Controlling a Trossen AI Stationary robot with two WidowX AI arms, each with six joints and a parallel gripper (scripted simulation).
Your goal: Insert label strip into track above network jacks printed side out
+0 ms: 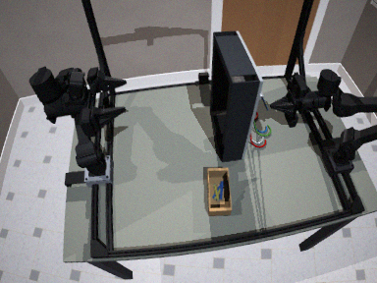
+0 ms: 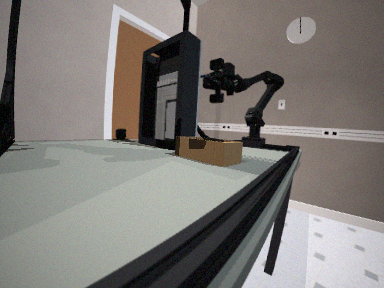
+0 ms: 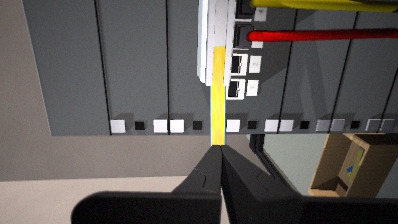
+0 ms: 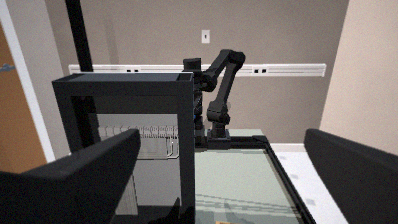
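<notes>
My left gripper is now 5 cm to the left of the label strip and 2 cm past it. Also, from my left hand: box 27 cm below, 19 cm to the right, 16 cm ahead.
</notes>
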